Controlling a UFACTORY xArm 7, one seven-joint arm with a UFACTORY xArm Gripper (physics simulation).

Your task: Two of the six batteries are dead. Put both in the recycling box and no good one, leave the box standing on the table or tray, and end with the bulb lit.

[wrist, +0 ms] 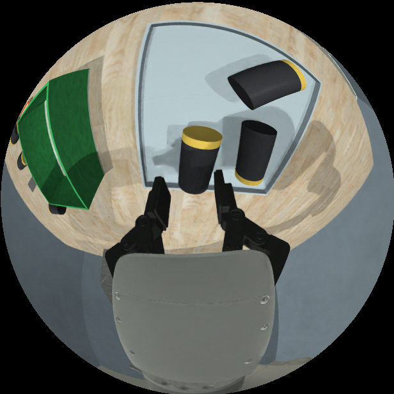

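Note:
In the wrist view, a black battery with a yellow top (199, 162) stands upright at the tray's near edge. My gripper (189, 183) is partway open and empty. Its fingertips appear on either side of this battery's lower part; their height relative to it is unclear. A second battery (256, 152) stands to the right, yellow end down. A third battery (267, 84) lies on its side farther back. The green box (75, 120) stands upright at left, its inside mostly hidden. Another battery (57, 209) shows partly below the box. Which batteries are dead cannot be told. The bulb does not show.
The pale tray (175, 55) has a low raised rim and rests on the wooden table (120, 90). Two more batteries (21, 160) (14, 134) show partly beyond the box at the far left, near an orange-red edge. The table's near edge curves below the fingers.

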